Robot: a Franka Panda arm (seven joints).
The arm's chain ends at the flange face. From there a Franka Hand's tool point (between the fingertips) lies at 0.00 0.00 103.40 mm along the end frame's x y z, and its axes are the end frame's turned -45 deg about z.
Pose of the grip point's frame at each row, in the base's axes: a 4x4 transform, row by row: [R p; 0 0 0 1], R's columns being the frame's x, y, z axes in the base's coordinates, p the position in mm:
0.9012 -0.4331 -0.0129 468.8; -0.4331 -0.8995 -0.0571 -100.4; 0.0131 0.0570 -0.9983 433.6; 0 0 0 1
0.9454 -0.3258 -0.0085 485.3; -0.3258 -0.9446 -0.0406 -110.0; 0.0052 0.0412 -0.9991 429.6; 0 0 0 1
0.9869 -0.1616 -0.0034 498.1; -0.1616 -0.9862 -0.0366 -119.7; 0.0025 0.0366 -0.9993 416.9; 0 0 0 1
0.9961 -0.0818 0.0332 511.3; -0.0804 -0.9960 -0.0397 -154.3; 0.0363 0.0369 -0.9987 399.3; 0 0 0 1
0.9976 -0.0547 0.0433 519.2; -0.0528 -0.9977 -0.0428 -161.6; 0.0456 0.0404 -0.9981 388.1; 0 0 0 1
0.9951 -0.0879 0.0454 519.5; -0.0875 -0.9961 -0.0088 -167.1; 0.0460 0.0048 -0.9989 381.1; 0 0 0 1
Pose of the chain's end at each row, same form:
0.3310 -0.9435 -0.0129 470.1; -0.9423 -0.3298 -0.0571 -94.5; 0.0496 0.0310 -0.9983 536.8; 0 0 0 1
0.4381 -0.8989 -0.0085 486.2; -0.8983 -0.4376 -0.0406 -105.8; 0.0328 0.0255 -0.9991 532.9; 0 0 0 1
0.5836 -0.8121 -0.0034 498.5; -0.8116 -0.5831 -0.0366 -115.9; 0.0276 0.0241 -0.9993 520.2; 0 0 0 1
0.6465 -0.7622 0.0332 507.9; -0.7611 -0.6474 -0.0397 -150.2; 0.0518 0.0004 -0.9987 502.6; 0 0 0 1
0.6667 -0.7441 0.0433 514.7; -0.7428 -0.6681 -0.0428 -157.2; 0.0608 -0.0037 -0.9981 491.3; 0 0 0 1
0.6415 -0.7658 0.0454 514.8; -0.7662 -0.6425 -0.0088 -166.2; 0.0359 -0.0291 -0.9989 484.4; 0 0 0 1

